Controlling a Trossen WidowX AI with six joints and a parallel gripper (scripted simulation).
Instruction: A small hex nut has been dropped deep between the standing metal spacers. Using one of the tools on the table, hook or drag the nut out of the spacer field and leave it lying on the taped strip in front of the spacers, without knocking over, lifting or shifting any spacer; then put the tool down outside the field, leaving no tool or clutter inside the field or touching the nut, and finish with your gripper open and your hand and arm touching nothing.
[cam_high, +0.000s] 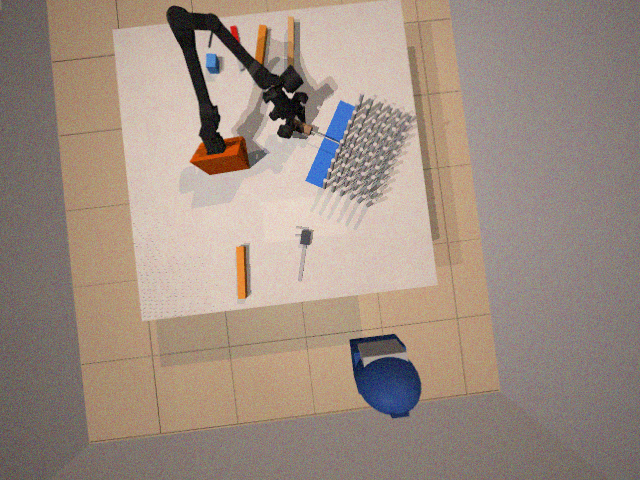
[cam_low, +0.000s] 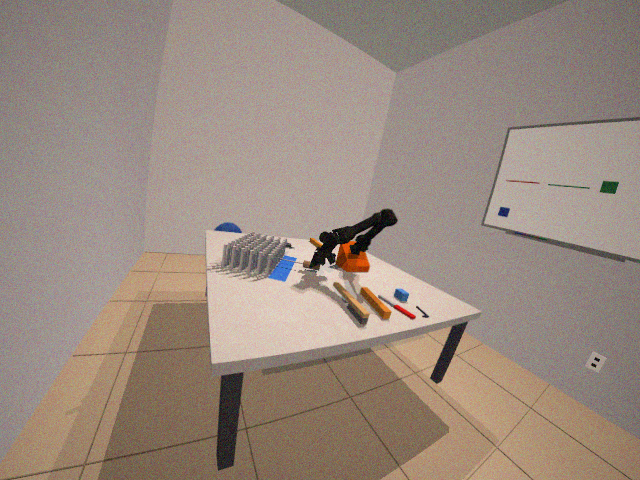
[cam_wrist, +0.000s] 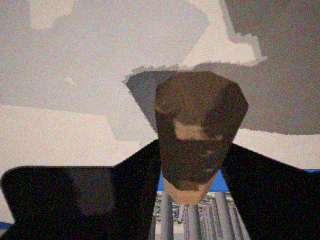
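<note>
Now: gripper tip 120 mm short of the blue taped strip, 70 mm to the left of it and 30 mm above it. Also, from my gripper tip: blue block 360 mm behind, 330 mm to the left, 10 mm below; then red tool 250 mm behind, 390 mm to the left, 20 mm below; then thin hook tool 90 mm ahead, 50 mm to the right.
</note>
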